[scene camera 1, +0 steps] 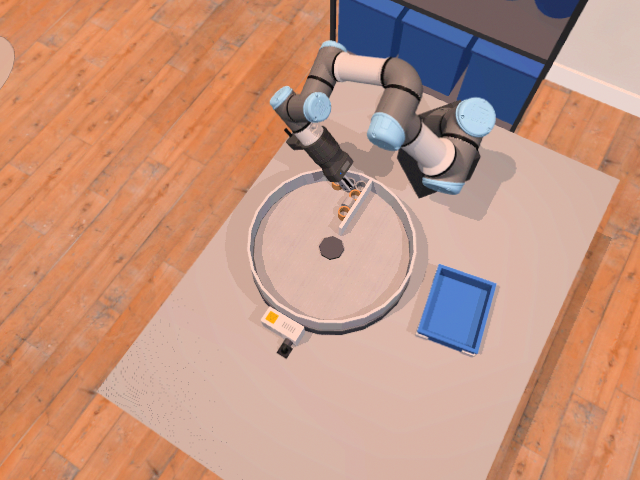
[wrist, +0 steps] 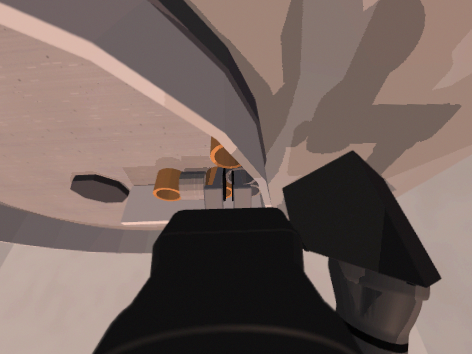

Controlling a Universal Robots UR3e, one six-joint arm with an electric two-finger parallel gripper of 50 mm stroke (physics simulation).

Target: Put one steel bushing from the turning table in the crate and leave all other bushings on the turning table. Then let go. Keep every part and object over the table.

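Frame: origin at the arm's base, x up, y ahead, z left, level; millimetres.
Where they show: gripper, fingertip midpoint: (scene camera 1: 349, 188) (wrist: 228, 177); arm's base, origin of the base link: (scene camera 1: 443, 134) (wrist: 372, 264).
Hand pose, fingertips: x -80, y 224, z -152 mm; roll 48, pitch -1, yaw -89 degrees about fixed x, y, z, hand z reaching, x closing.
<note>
Things, the pixels of their top centre, and the offset from my fingertips. "pt": a spot on its surface instead.
- turning table, middle of its top: (wrist: 100, 192) (scene camera 1: 331, 247) dz +43, dx -13, dy +168 mm
- further steel bushing, middle of its top: (wrist: 192, 198) (scene camera 1: 348, 201) dz +21, dx +11, dy +40 mm
- second orange bushing, middle of its top: (wrist: 219, 193) (scene camera 1: 355, 194) dz +24, dx +4, dy +11 mm
- third orange bushing, middle of its top: (wrist: 230, 156) (scene camera 1: 337, 180) dz -37, dx +4, dy -3 mm
- blue crate, middle of its top: (scene camera 1: 457, 307) dz +389, dx -24, dy +143 mm
- pale divider, surface spot: (wrist: 150, 205) pt dz +40, dx +9, dy +95 mm
- dark hub, middle of its top: (wrist: 100, 192) (scene camera 1: 331, 247) dz +43, dx -13, dy +168 mm
- white control box, surface spot: (scene camera 1: 282, 324) pt dz +44, dx -16, dy +403 mm
- small black part, surface spot: (scene camera 1: 284, 348) pt dz +73, dx -48, dy +445 mm
My gripper (scene camera 1: 349, 184) (wrist: 228, 177) is low inside the rim of the turning table (scene camera 1: 299, 268) (wrist: 60, 110), at the back by the divider. Its fingers are nearly together, shut on the thin wall of a steel bushing (wrist: 242, 177), partly hidden by the fingers. Another steel bushing (scene camera 1: 360, 184) stands beside it near the rim. A further steel bushing (scene camera 1: 347, 202) (wrist: 192, 184) lies between an orange bushing (scene camera 1: 343, 212) (wrist: 167, 184) and a second orange bushing (scene camera 1: 355, 194) (wrist: 212, 176). A third orange bushing (scene camera 1: 336, 186) (wrist: 225, 154) is by the rim. The blue crate (scene camera 1: 457, 310) holds no bushing.
The pale divider (scene camera 1: 356, 207) (wrist: 150, 205) runs inward from the rim, close beside the bushings. A dark hub (scene camera 1: 331, 248) (wrist: 99, 188) is at the table's centre. A white control box (scene camera 1: 282, 324) and a small black part (scene camera 1: 284, 348) are at the front rim.
</note>
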